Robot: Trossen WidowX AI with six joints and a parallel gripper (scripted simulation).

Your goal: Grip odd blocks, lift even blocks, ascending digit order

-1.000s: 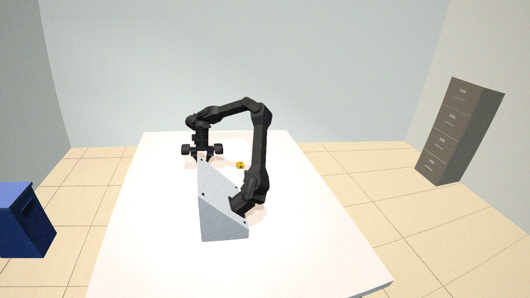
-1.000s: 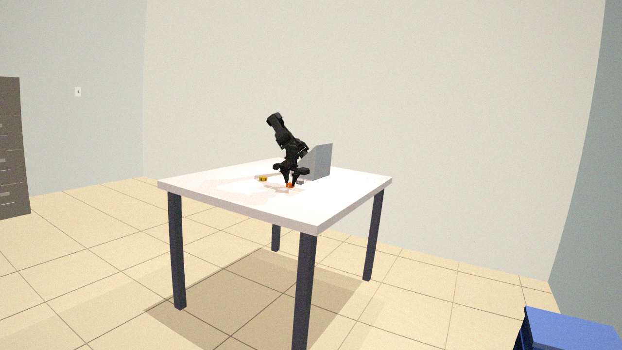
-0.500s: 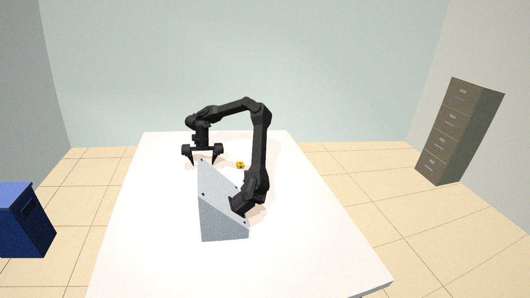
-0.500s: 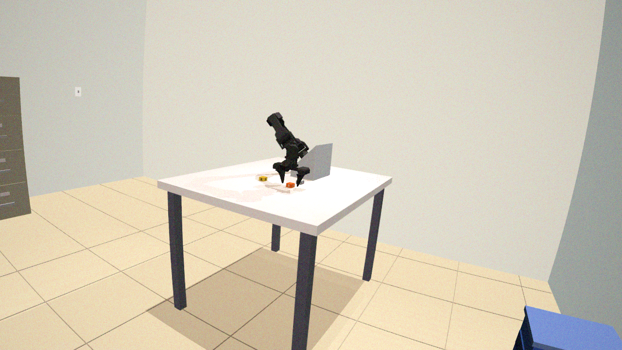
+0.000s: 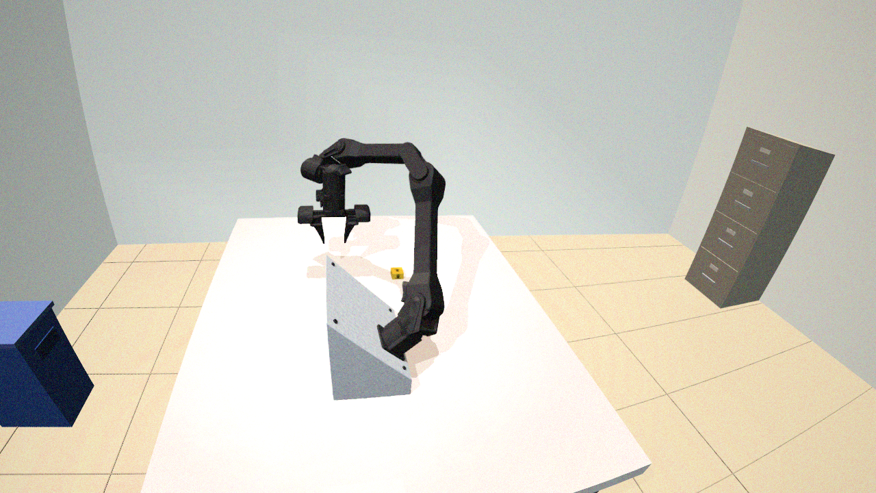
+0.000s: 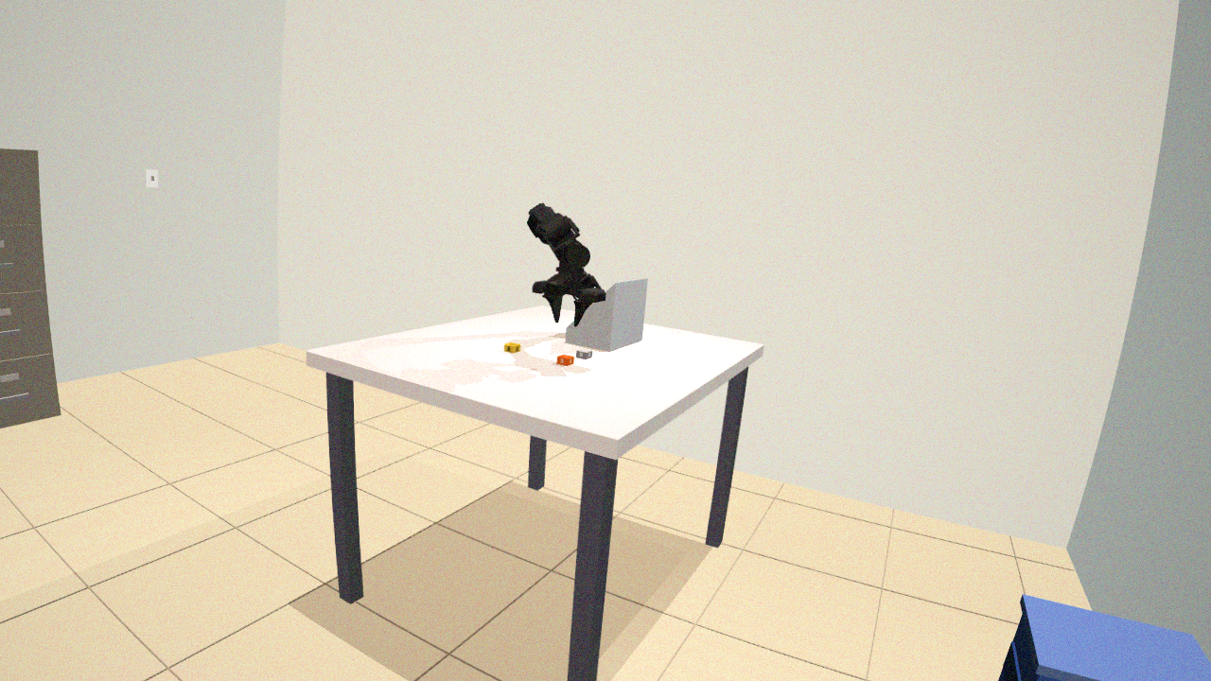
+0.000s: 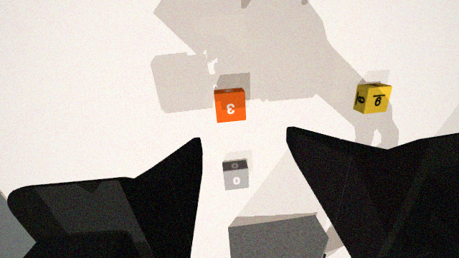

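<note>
My gripper tip is now 20 mm past the yellow block, 170 mm to the left of it and 90 mm above it. Round my gripper tip: orange block (10 mm behind, 90 mm below); then grey block (100 mm behind, 90 mm below).
</note>
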